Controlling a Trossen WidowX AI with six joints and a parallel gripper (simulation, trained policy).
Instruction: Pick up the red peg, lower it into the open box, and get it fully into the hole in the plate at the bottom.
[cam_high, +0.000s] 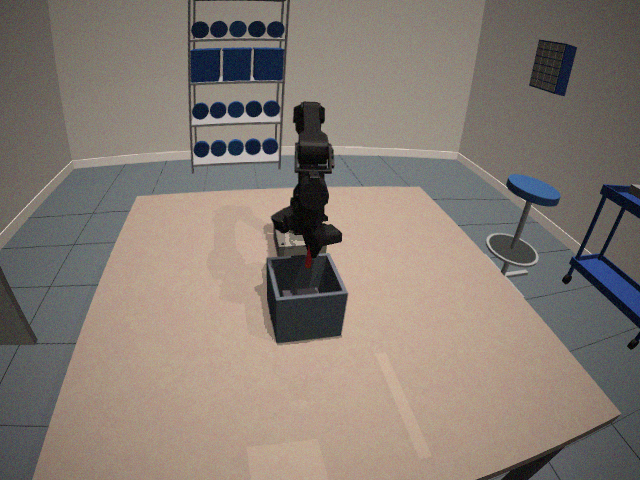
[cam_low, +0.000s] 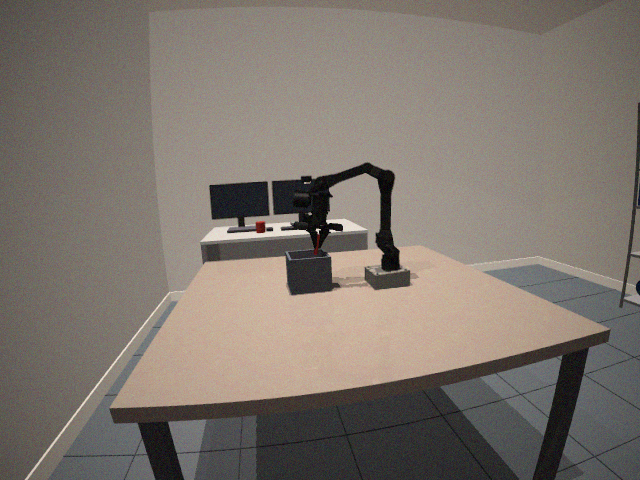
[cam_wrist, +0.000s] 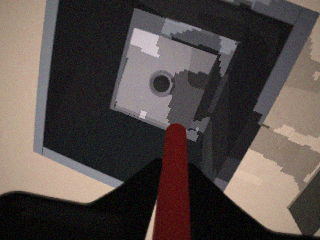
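Right now my gripper tip is 12 cm above the plate, 4 cm short of it and 2 cm to the left of it. Round my gripper tip: red peg: 1 cm to the right, 1 cm above.
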